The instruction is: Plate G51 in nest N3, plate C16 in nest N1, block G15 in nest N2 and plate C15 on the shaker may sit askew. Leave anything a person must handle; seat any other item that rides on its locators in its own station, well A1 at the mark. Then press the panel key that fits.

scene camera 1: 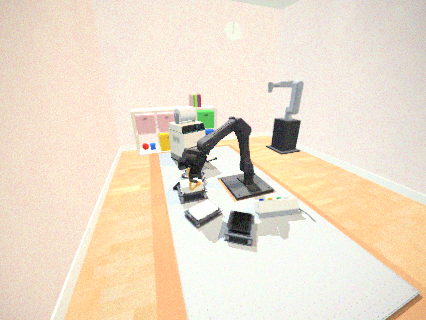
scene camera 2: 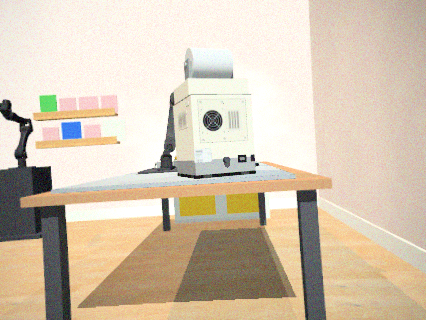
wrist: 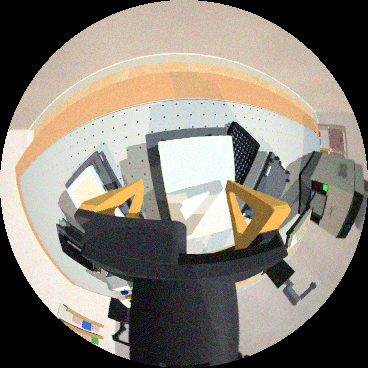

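My gripper [scene camera 1: 195, 184] [wrist: 184, 183] is open, with orange fingers over a white-topped plate [wrist: 197, 160] in a dark nest [scene camera 1: 192, 197] [wrist: 154, 150]. One fingertip is left of the plate and the other overlaps its right edge in the wrist view; nothing is held. A second white-topped plate [scene camera 1: 203, 211] [wrist: 89, 186] sits in the neighbouring nest. A black block [scene camera 1: 240, 222] is in the nest nearest scene camera 1. A black many-welled plate [wrist: 244, 145] lies right of the first plate, beside a dark station [wrist: 272, 176]. Labels and well A1 are not readable.
The key panel [scene camera 1: 277, 206] [wrist: 120, 290] stands near the arm's base [scene camera 1: 246, 185], with blue, yellow and green keys. A cream machine [scene camera 1: 185, 141] [scene camera 2: 215, 120] [wrist: 332, 187] with a roll [scene camera 2: 210, 63] on top stands at the far end. Another arm stands on a black pedestal [scene camera 1: 285, 135].
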